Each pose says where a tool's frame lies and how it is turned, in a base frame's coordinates. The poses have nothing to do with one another.
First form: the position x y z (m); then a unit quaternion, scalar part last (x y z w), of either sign.
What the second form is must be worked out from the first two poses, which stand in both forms.
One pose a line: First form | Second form
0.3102 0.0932 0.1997 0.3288 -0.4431 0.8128 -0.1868 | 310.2 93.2 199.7 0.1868 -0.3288 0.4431 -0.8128
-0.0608 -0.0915 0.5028 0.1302 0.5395 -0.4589 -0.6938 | -60.8 -91.5 502.8 0.6938 -0.1302 -0.5395 0.4589
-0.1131 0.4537 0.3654 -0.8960 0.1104 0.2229 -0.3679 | -113.1 453.7 365.4 0.3679 0.8960 -0.1104 -0.2229
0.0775 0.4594 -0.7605 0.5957 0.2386 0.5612 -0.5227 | 77.5 459.4 -760.5 0.5227 -0.5957 -0.2386 -0.5612
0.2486 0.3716 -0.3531 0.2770 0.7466 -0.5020 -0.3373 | 248.6 371.6 -353.1 0.3373 -0.2770 -0.7466 0.5020
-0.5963 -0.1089 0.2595 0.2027 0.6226 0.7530 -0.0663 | -596.3 -108.9 259.5 0.0663 -0.2027 -0.6226 -0.7530
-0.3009 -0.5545 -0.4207 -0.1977 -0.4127 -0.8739 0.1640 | -300.9 -554.5 -420.7 0.1640 -0.1977 -0.4127 -0.8739
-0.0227 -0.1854 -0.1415 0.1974 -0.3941 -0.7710 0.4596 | -22.7 -185.4 -141.5 0.4596 0.1974 -0.3941 -0.7710
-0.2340 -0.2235 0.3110 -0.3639 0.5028 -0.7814 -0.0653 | -234.0 -223.5 311.0 0.0653 0.3639 -0.5028 0.7814
